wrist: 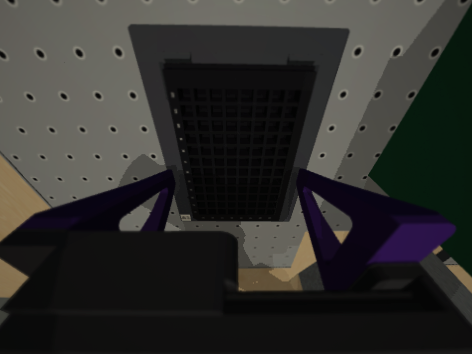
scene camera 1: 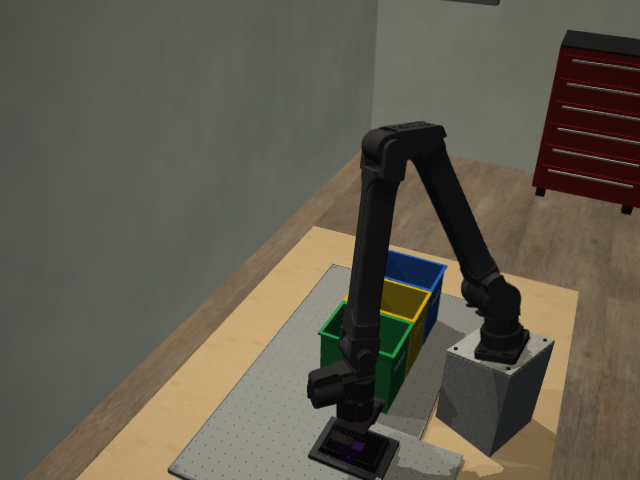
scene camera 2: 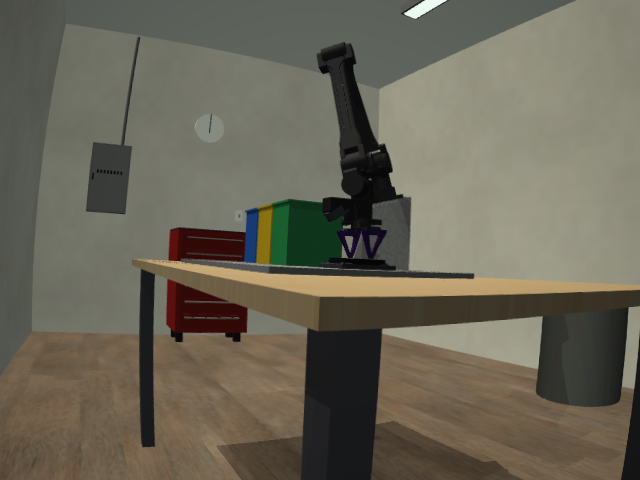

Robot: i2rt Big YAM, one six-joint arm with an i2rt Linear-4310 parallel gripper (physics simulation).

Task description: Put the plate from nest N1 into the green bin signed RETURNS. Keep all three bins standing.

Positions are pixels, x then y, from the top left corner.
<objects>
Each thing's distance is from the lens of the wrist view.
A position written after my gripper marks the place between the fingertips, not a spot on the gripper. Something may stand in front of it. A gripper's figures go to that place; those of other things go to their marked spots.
my gripper [wrist: 235,176]: 0.13 m
green bin [wrist: 418,165]: 0.18 m
black plate [wrist: 238,126]: 0.11 m
dark grey nest [wrist: 209,44]: 0.12 m
The marked spots on the black plate and the green bin are 0.13 m apart.
</objects>
